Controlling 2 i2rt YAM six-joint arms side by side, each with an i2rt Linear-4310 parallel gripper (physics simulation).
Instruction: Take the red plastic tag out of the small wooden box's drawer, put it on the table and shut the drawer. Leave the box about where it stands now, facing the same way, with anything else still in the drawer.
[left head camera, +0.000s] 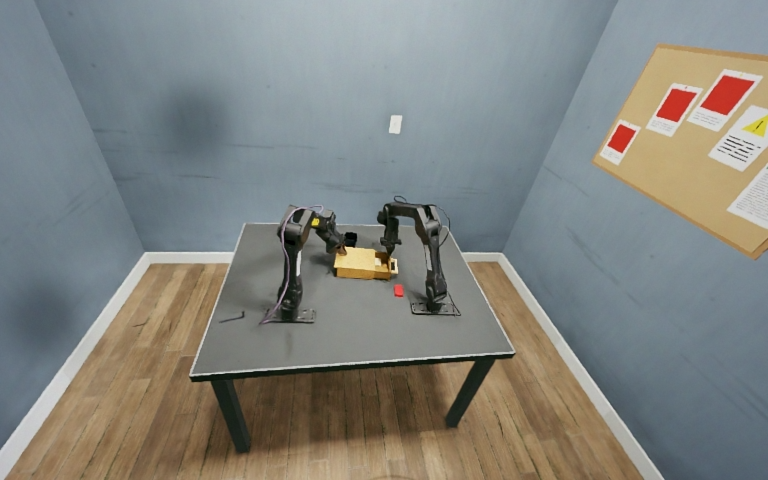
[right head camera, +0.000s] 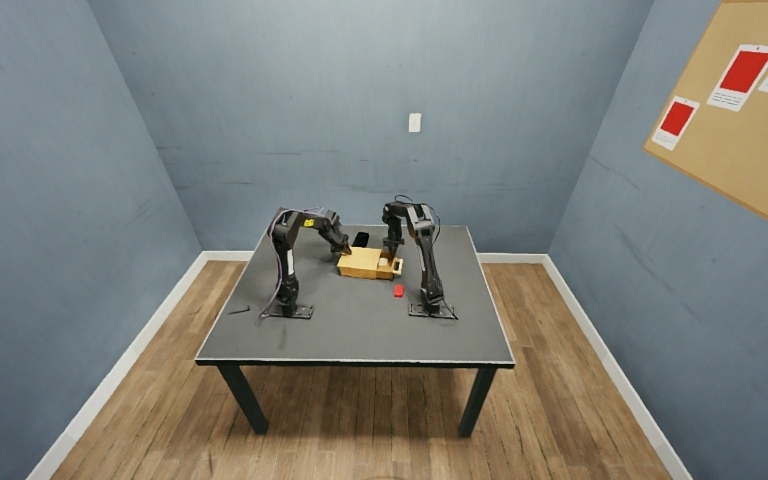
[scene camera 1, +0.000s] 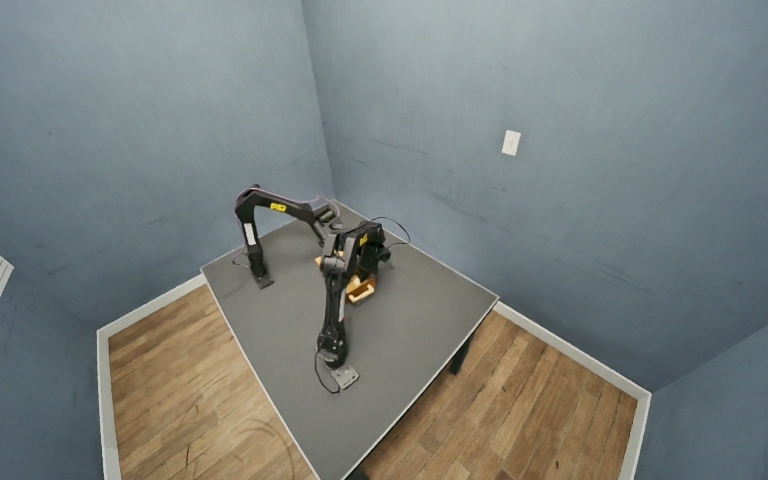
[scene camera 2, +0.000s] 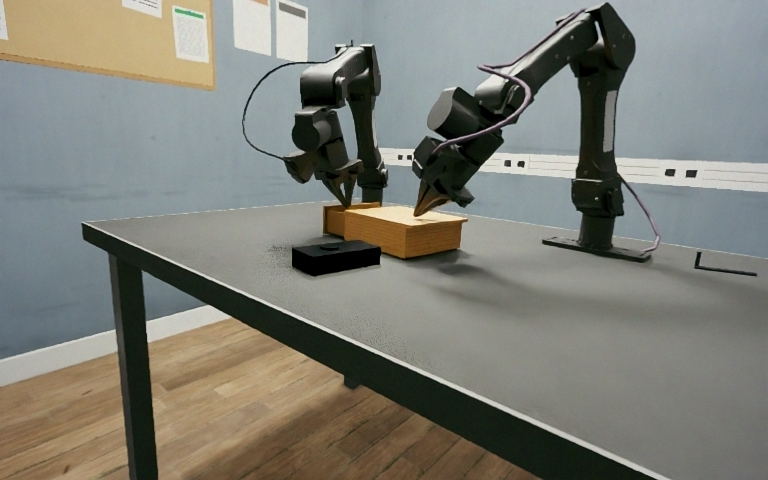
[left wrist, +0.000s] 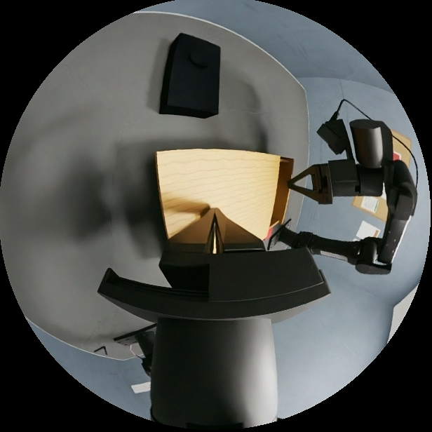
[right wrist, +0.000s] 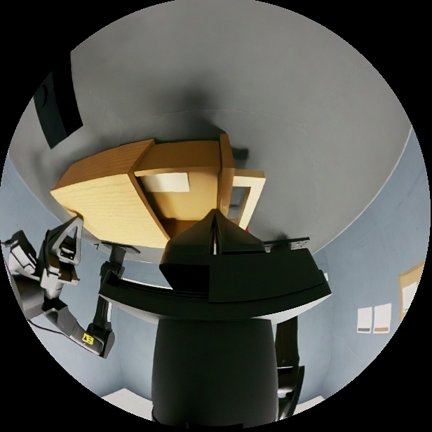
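Seen in the pictures: left gripper, between the fingertips: (left head camera: 346, 253) (right head camera: 351, 253) (scene camera 2: 415, 216); right gripper, between the fingertips: (left head camera: 388, 258) (right head camera: 392, 258) (scene camera 1: 361, 282) (scene camera 2: 347, 206); left arm's base, origin of its link: (left head camera: 290, 315) (right head camera: 289, 311) (scene camera 1: 261, 274) (scene camera 2: 593, 250); right arm's base, origin of its link: (left head camera: 433, 308) (right head camera: 431, 311) (scene camera 1: 335, 362).
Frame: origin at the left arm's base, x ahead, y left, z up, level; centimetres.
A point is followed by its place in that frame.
The small wooden box (left head camera: 355, 260) @[x 29.0, y -26.1, z 6.5 cm] (right head camera: 360, 260) @[x 28.8, y -26.8, z 6.5 cm] (scene camera 2: 431, 236) @[x 32.6, y -18.2, z 3.6 cm] (left wrist: 225, 180) (right wrist: 107, 195) stands on the table, its drawer (left head camera: 382, 275) @[x 22.8, y -39.3, z 3.2 cm] (right wrist: 187, 155) pulled out to the right in the head views. A whitish block (right head camera: 382, 262) @[x 33.4, y -37.2, z 2.1 cm] (right wrist: 167, 182) lies in the drawer. The red plastic tag (left head camera: 398, 290) @[x 15.1, y -46.5, z 1.4 cm] (right head camera: 399, 290) @[x 15.4, y -46.8, z 1.4 cm] lies on the table in front of the drawer. My left gripper (left wrist: 214, 212) (scene camera 2: 417, 215) @[x 33.1, y -21.8, z 6.9 cm] is shut and empty, its tips at the top of the box. My right gripper (right wrist: 214, 213) (scene camera 2: 347, 204) @[x 32.0, y -42.4, z 6.1 cm] is shut and empty, its tips at the open drawer near its front panel.
A black block (scene camera 2: 335, 258) @[x 53.4, y -20.5, z 2.2 cm] (left wrist: 191, 77) (right head camera: 360, 239) @[x 50.0, y -23.4, z 3.2 cm] lies behind the box in the head views. A thin dark hex key (scene camera 2: 724, 271) @[x -2.1, y 21.6, z 0.2 cm] (right head camera: 239, 310) @[x -2.5, y 21.3, z 0.5 cm] lies at the left of the table in the head views, beside the left arm's base.
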